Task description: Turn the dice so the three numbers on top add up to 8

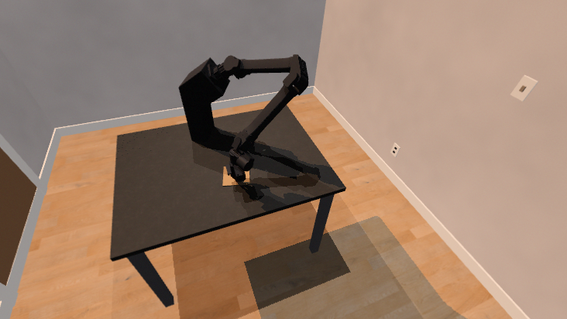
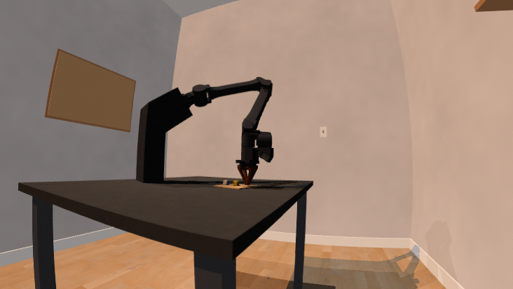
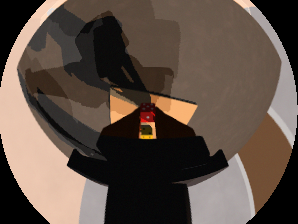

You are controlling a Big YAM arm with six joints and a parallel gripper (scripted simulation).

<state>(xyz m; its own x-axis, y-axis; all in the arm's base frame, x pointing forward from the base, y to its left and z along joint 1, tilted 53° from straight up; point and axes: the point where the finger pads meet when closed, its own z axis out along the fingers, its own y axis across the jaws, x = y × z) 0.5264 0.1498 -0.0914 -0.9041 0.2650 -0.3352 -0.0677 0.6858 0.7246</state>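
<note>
Right now my hand is right at the red die. Also, from my hand: yellow die 50 mm behind, 10 mm below; then tan mat 50 mm behind, 20 mm below; then white die 100 mm behind, 10 mm to the right, 10 mm below.
</note>
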